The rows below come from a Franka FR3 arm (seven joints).
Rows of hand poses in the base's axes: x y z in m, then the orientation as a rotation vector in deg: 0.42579, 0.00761, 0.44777, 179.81, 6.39, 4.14; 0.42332, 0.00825, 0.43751, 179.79, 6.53, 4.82; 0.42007, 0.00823, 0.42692, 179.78, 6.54, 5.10; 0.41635, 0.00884, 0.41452, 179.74, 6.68, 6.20; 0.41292, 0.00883, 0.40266, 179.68, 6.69, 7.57; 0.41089, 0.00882, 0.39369, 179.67, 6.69, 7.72; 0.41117, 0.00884, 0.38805, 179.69, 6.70, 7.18; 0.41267, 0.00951, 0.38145, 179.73, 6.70, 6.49; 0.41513, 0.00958, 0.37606, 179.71, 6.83, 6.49; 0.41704, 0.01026, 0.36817, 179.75, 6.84, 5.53
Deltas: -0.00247, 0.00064, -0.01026, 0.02, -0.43, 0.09; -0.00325, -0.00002, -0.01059, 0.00, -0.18, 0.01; -0.00372, 0.00061, -0.01240, 0.02, -0.70, 0.09; -0.00343, -0.00001, -0.01186, 0.03, -0.87, 0.01; -0.00203, -0.00001, -0.00897, 0.00, -0.10, 0.00; 0.00028, 0.00002, -0.00564, -0.02, 0.34, 0.01; 0.00150, 0.00067, -0.00660, 0.00, 0.44, 0.00; 0.00246, 0.00007, -0.00539, -0.02, 0.00, 0.08; 0.00191, 0.00068, -0.00789, -0.02, 0.61, 0.01
